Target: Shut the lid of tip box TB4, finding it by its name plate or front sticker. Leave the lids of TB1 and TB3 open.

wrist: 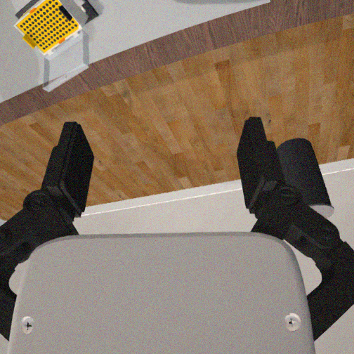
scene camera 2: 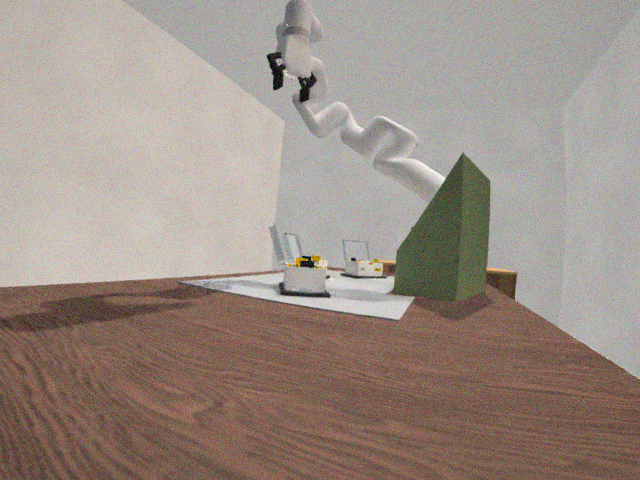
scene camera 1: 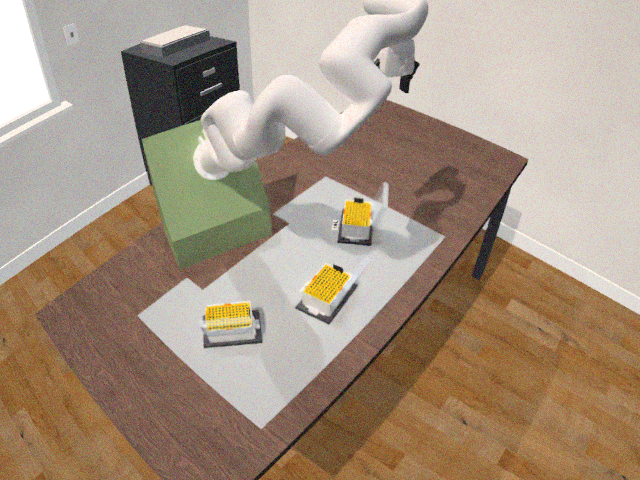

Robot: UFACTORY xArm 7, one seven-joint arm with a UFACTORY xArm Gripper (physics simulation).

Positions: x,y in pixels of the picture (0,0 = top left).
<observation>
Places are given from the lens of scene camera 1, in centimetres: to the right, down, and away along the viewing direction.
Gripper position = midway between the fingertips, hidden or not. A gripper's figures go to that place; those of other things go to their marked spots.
my gripper (scene camera 1: 390,93): 18, -38, 111
yellow rack (scene camera 1: 326,285): 2, 12, 122
grey mat (scene camera 1: 259,380): -15, 34, 107
</observation>
